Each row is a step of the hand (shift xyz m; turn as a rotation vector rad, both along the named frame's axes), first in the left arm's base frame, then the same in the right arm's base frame.
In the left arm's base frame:
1: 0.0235 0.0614 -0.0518 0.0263 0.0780 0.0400
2: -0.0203 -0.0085 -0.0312 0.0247 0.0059 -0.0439
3: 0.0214 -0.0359 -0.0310 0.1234 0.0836 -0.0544
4: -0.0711 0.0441 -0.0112 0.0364 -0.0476 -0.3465
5: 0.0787 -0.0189 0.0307 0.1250 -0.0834 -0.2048
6: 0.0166 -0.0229 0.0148 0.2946 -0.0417 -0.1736
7: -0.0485 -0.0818 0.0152 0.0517 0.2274 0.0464
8: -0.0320 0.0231 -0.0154 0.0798 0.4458 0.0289
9: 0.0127 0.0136 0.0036 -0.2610 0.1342 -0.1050
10: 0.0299 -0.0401 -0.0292 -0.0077 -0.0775 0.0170
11: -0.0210 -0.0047 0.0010 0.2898 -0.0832 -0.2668
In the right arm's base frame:
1: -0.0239 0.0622 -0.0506 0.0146 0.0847 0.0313
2: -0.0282 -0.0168 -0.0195 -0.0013 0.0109 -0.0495
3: 0.0154 -0.0287 -0.0406 0.0506 0.1162 -0.0955
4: -0.0785 0.0171 0.0261 -0.1111 -0.0553 -0.3290
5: 0.0854 0.0104 -0.0097 0.0382 -0.0502 -0.2461
6: 0.0279 -0.0150 0.0035 0.1796 0.0476 -0.2901
7: -0.0068 -0.0921 0.0273 -0.0101 0.2342 0.0401
8: -0.0411 0.0101 0.0028 -0.0658 0.4478 0.0330
9: 0.0077 0.0173 -0.0012 -0.3079 0.0324 0.0362
10: 0.0247 -0.0297 -0.0432 0.0265 -0.0744 0.0111
11: -0.0155 -0.0114 0.0098 0.1469 0.0008 -0.3748

